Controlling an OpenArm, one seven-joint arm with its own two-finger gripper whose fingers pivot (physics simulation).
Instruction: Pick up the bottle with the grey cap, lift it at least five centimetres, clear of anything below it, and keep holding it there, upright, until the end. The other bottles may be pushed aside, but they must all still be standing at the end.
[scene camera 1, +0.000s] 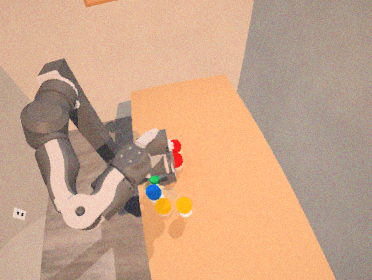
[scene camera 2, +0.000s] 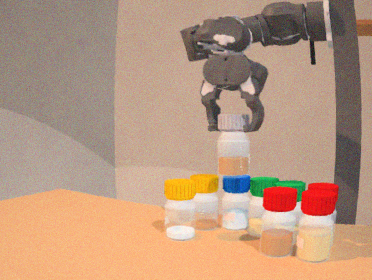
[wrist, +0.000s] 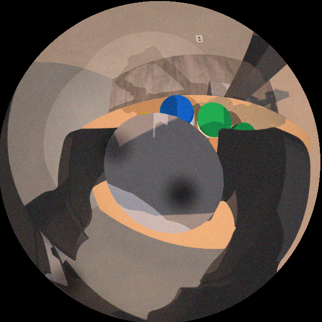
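The bottle with the grey cap (scene camera 2: 233, 145) (wrist: 162, 172) hangs upright in the air, with a brownish content low in it. Its cap is between the two fingers of my gripper (scene camera 2: 233, 125) (wrist: 162, 175), which is shut on it. In scene camera 2 the bottle's lower end is at the height of the blue cap, and its base is hidden behind or beside that cap. In the wrist view the grey cap's top fills the middle between the dark fingers. In scene camera 1 the gripper hides the bottle.
Bottles stand upright on the table (scene camera 1: 230, 200) (scene camera 2: 75, 230): blue-capped (scene camera 1: 153, 192) (scene camera 2: 236, 205) (wrist: 177, 109), two yellow-capped (scene camera 2: 180, 210) (scene camera 2: 205, 202), two green-capped (scene camera 2: 263, 186) (scene camera 2: 291, 190), and several red-capped (scene camera 2: 279, 222) (scene camera 2: 316, 225). Part of the back ones is hidden.
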